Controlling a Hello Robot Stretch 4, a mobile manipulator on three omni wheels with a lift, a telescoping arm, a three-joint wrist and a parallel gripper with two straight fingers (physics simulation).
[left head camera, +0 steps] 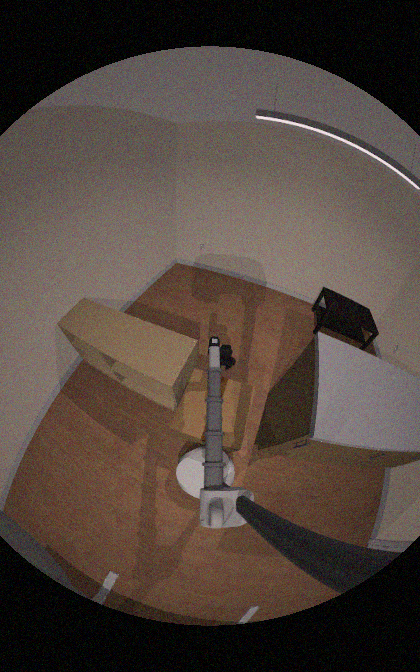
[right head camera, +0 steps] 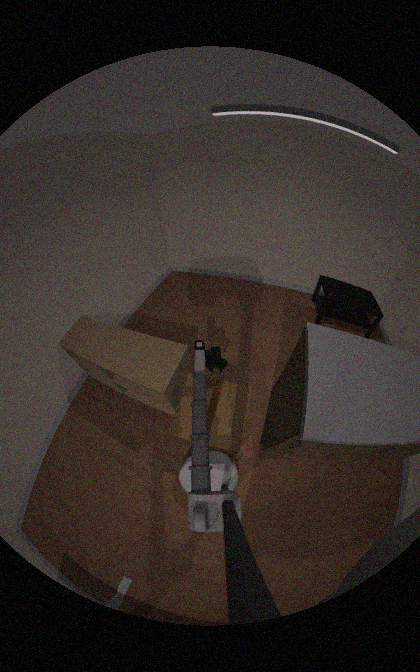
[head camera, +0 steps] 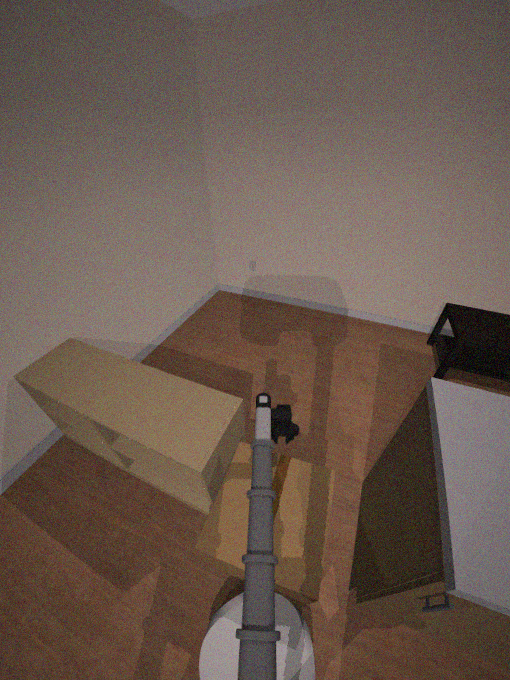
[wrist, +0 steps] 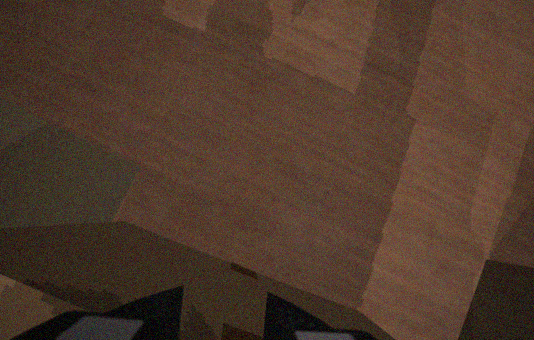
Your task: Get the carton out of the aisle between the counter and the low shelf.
Scene:
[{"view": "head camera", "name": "carton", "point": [301,511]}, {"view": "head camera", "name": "counter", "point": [424,556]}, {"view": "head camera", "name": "low shelf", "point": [180,437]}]

